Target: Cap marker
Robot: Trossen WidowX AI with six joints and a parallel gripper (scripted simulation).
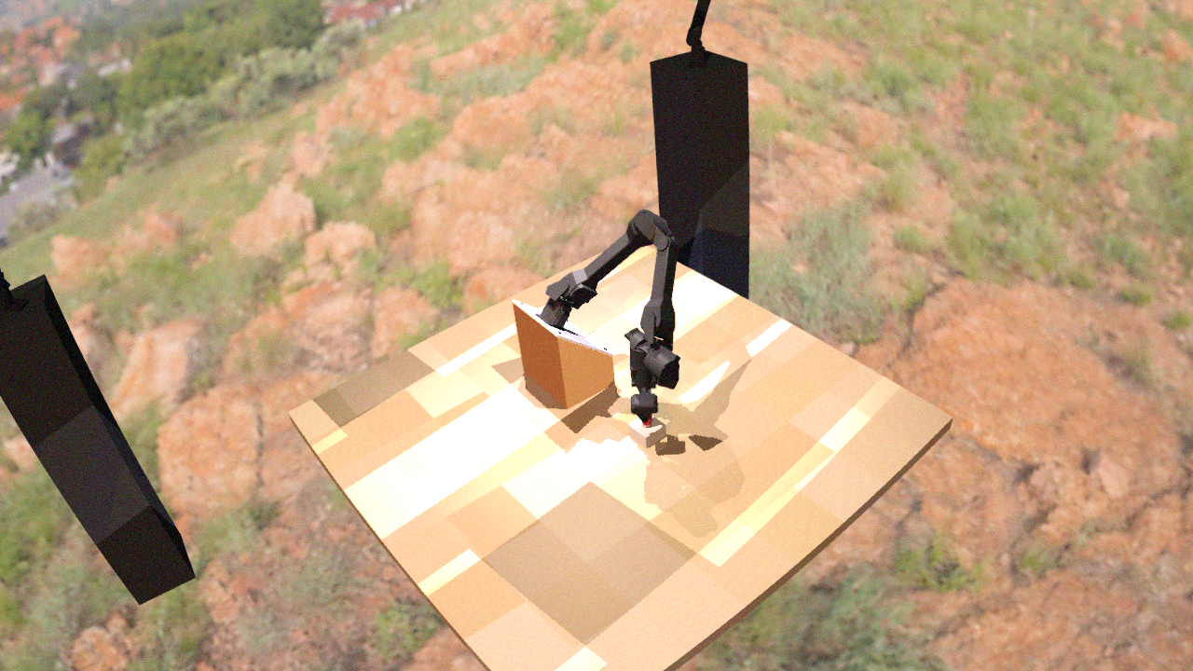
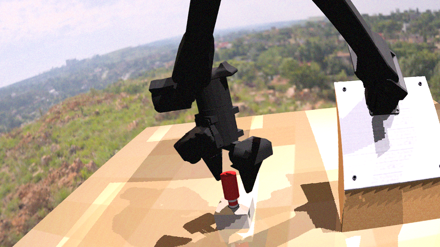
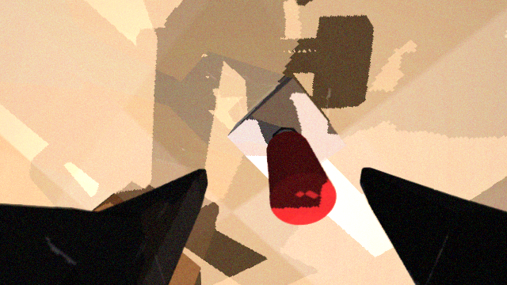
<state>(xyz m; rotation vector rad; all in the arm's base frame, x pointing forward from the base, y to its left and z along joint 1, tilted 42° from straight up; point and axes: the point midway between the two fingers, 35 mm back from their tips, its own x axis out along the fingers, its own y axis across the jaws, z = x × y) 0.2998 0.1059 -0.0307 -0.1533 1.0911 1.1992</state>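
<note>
My gripper tip is now 10 mm short of the red marker cap.
</note>
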